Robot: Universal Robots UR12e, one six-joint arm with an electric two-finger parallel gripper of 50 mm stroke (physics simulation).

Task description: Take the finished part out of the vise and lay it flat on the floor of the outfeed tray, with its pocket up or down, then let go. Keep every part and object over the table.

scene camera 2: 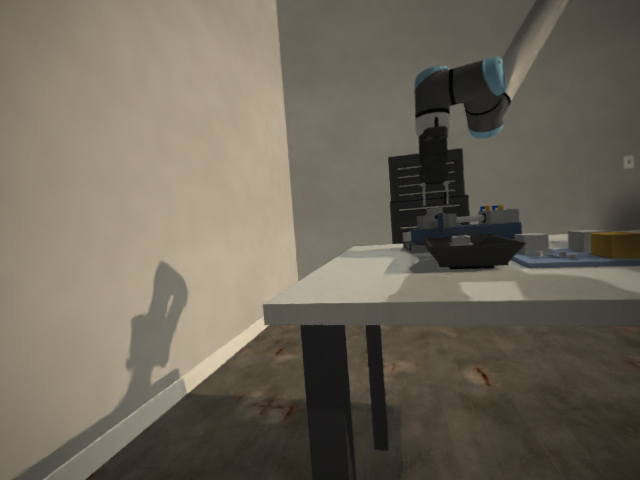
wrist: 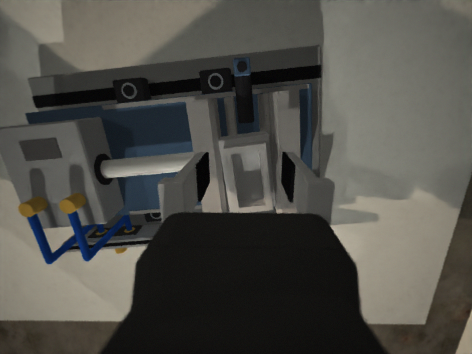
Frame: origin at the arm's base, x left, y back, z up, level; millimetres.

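Seen in the pictures: gripper, between the fingertips: (scene camera 2: 435, 205) (wrist: 245, 167).
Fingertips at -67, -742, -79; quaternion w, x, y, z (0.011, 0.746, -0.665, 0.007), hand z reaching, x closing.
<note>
Pixels of each thing's top centre, then the offset from my fingertips to it, as dx, dy, dz. "pt": a spot on its surface instead. Level surfaces: height alone.
- finished part, centre of its top: (wrist: 248, 180) (scene camera 2: 434, 208) -12, -4, -7
- grey vise, a spot on its surface: (scene camera 2: 465, 235) pt +224, +53, -75
- dark outfeed tray, a spot on its surface: (scene camera 2: 473, 255) pt +402, +48, -97
- light block, centre of its top: (scene camera 2: 460, 236) +241, +41, -76
- black stop with a blue end, a spot on its surface: (wrist: 242, 66) pt +66, +9, -23
- blue mat, height of its surface: dz -114
- yellow block, centre of its top: (scene camera 2: 615, 233) +330, +256, -78
The finished part (wrist: 250, 175) is a light grey rectangular block with its open pocket facing up. It sits between the left jaw (wrist: 206, 145) and right jaw (wrist: 289, 120) of the blue and grey vise (scene camera 2: 465, 233) (wrist: 150, 122), close to both. My gripper (scene camera 2: 435, 203) (wrist: 245, 167) is open and empty, pointing down just above the vise. In the wrist view its fingers show on either side of the part, over the jaw areas. The dark outfeed tray (scene camera 2: 473, 255) stands in front of the vise in the scene view, with a light block (scene camera 2: 461, 239) showing above its rim; its floor is hidden.
A black stop with a blue end (wrist: 242, 66) reaches over the vise beyond the part. Blue hoses (wrist: 80, 235) stand at the vise's left end. Right of the tray lies a blue mat (scene camera 2: 558, 262) with grey blocks and a yellow block (scene camera 2: 615, 245).
</note>
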